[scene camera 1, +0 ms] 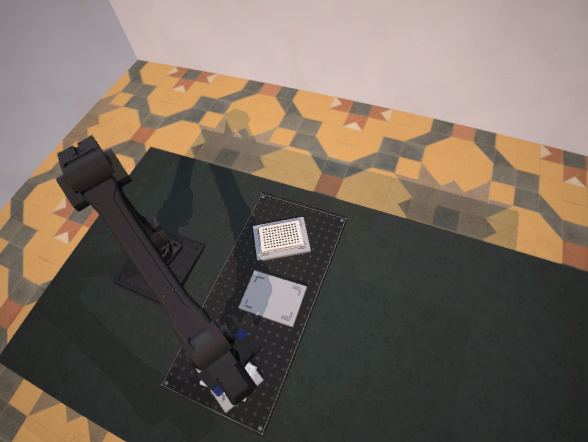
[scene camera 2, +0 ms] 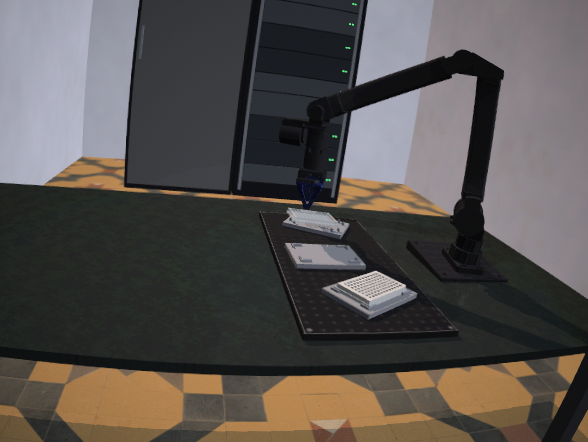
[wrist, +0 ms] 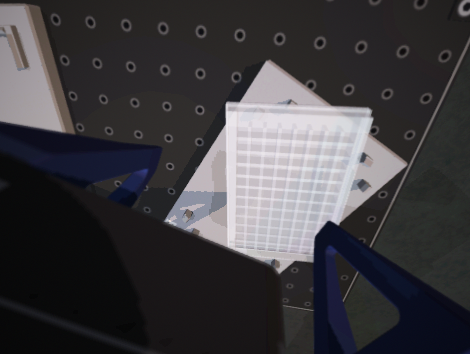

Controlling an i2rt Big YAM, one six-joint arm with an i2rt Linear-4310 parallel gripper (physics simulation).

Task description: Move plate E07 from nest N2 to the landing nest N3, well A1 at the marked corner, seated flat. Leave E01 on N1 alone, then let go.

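Observation:
My gripper [scene camera 1: 229, 362] [scene camera 2: 307, 206] [wrist: 243, 195] is open and empty, above a clear gridded plate [scene camera 2: 311, 216] [wrist: 290, 185]. That plate lies turned askew across its pale nest [wrist: 270, 82] at the board's far end in scene camera 2. In scene camera 1 the arm hides most of both. The middle nest [scene camera 1: 277, 300] [scene camera 2: 327, 256] [wrist: 20, 90] has no plate on it and shows corner brackets. An opaque white well plate [scene camera 1: 281, 236] [scene camera 2: 372, 287] rests on another nest [scene camera 1: 306, 245] [scene camera 2: 350, 305] at the opposite end. I cannot read plate or nest names, or find well A1.
The nests stand in a row on a black perforated board [scene camera 1: 320, 250] [scene camera 2: 300, 290] [wrist: 150, 65] on a dark green table [scene camera 1: 425, 325] [scene camera 2: 150, 280]. The arm's base plate [scene camera 1: 192, 255] [scene camera 2: 430, 262] is beside the board. A server rack [scene camera 2: 256, 100] stands behind the table.

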